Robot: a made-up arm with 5 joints.
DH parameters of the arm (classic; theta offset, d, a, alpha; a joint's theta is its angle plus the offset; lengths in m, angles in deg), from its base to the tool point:
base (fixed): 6.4 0 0.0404 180
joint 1: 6.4 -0.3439 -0.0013 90
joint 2: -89.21 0 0.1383 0
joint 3: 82.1 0 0.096 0
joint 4: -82.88 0.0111 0.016 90
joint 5: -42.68 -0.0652 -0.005 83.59
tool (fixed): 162.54 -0.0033 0 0
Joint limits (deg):
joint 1: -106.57..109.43
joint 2: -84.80..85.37
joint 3: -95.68..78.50
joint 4: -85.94..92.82
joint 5: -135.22..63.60
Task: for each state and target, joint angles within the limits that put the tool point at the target. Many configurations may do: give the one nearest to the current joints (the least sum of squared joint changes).
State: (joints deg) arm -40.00 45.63 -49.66 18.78 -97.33
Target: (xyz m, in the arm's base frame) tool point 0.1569 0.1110 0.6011
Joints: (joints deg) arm -38.09 25.55 -71.75 10.22 -97.49
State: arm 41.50 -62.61 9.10 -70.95 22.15
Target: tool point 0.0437 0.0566 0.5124
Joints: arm 76.02 -65.01 45.95 -68.69 20.40
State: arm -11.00 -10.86 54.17 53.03 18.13
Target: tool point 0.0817 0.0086 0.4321
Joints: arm 16.80 -49.76 35.29 59.82 22.05
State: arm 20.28 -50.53 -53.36 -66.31 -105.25
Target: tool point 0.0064 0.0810 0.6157
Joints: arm 58.45 -23.62 -47.53 -43.61 -102.41
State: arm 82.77 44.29 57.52 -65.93 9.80
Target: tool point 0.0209 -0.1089 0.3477
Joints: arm 107.90 25.91 76.83 -69.89 10.41
